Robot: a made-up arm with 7 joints.
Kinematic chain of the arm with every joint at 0, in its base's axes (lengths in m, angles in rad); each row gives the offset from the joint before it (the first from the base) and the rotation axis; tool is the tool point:
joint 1: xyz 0 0.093 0 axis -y
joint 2: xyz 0 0.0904 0 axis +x
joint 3: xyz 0 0 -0.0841 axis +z
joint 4: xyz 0 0 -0.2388 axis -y
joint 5: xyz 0 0 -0.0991 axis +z
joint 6: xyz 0 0 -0.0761 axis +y
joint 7: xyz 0 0 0 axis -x
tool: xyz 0 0 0
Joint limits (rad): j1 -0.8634..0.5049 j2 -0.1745..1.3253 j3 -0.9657..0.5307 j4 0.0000..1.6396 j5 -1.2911..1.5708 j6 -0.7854..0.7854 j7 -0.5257..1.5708
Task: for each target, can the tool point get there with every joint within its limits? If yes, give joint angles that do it. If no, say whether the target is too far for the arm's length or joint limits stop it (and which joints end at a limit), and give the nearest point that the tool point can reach.
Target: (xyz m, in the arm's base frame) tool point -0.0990 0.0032 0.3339
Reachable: no: joint limits stop it (at a limit: joint 1, joint 2, joint 3, joint 4) | nearest point -0.1491 -0.0121 -0.2583 | short by 0.595 m
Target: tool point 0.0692 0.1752 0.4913
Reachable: no: joint limits stop it (at a limit: joint 1, joint 2, joint 3, joint 4) | nearest point 0.1270 0.5064 0.0819 | short by 0.530 m
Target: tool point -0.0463 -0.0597 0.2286
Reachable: no: joint limits stop it (at a limit: joint 1, joint 2, joint 3, joint 4) | nearest point -0.1491 -0.0121 -0.2583 | short by 0.500 m
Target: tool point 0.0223 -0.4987 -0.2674
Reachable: no: too far | nearest point 0.0268 -0.0166 -0.3219 | short by 0.485 m
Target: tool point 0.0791 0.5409 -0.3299
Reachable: yes | joints 0.0803 0.8284 -0.1012 0.3051 1.3363 -0.0991 -0.3649
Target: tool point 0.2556 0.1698 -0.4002
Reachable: yes | joints 0.3474 -0.0536 0.1074 0.6406 0.2463 -0.0745 0.6371
